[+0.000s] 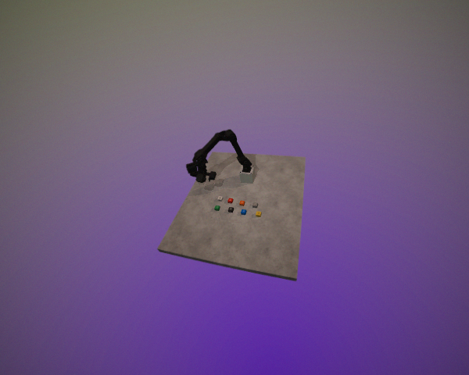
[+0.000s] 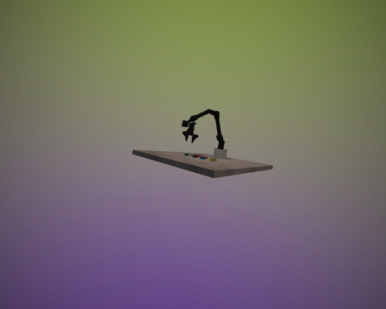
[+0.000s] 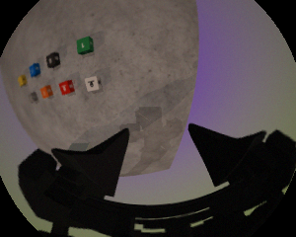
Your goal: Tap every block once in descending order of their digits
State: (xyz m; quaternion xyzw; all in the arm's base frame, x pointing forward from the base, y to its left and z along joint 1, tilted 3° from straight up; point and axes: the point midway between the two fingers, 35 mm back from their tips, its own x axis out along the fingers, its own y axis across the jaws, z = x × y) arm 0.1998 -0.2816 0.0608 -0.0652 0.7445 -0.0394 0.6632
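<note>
The white block is 6 cm ahead of my gripper tip, 13 cm to the left of it and 12 cm below it. Also, from my gripper tip: red block 7 cm ahead, 21 cm to the left, 12 cm below; then green block 15 cm ahead, 13 cm to the left, 12 cm below; then black block 15 cm ahead, 24 cm to the left, 12 cm below.
</note>
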